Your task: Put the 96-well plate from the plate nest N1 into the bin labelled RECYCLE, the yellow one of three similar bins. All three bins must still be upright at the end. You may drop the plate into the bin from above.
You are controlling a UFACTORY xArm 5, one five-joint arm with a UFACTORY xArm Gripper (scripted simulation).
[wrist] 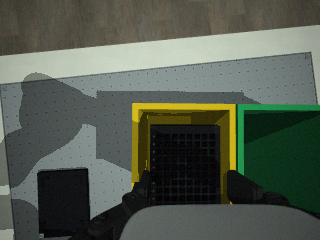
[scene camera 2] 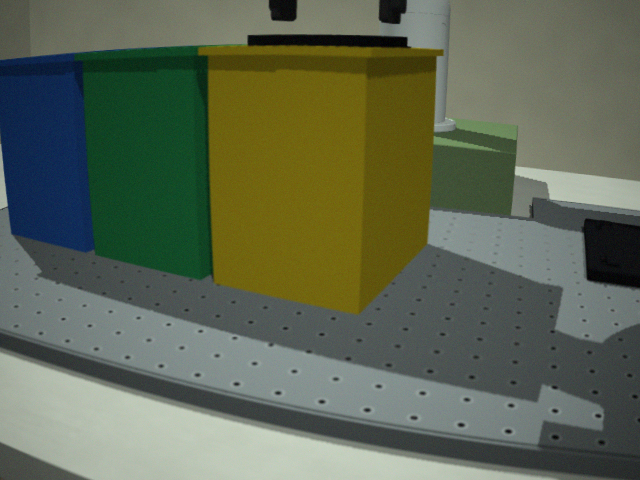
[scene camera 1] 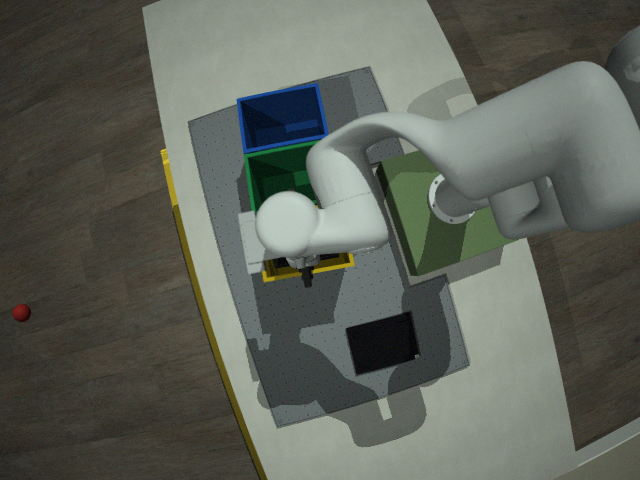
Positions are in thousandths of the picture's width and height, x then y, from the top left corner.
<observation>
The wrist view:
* gripper: 589,765
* black 96-well plate: 580,706
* yellow bin: 448,477
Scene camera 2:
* yellow bin: 501,328
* blue bin: 82,418
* green bin: 229,232
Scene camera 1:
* yellow bin: 535,545
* blue bin: 437,247
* green bin: 424,357
</observation>
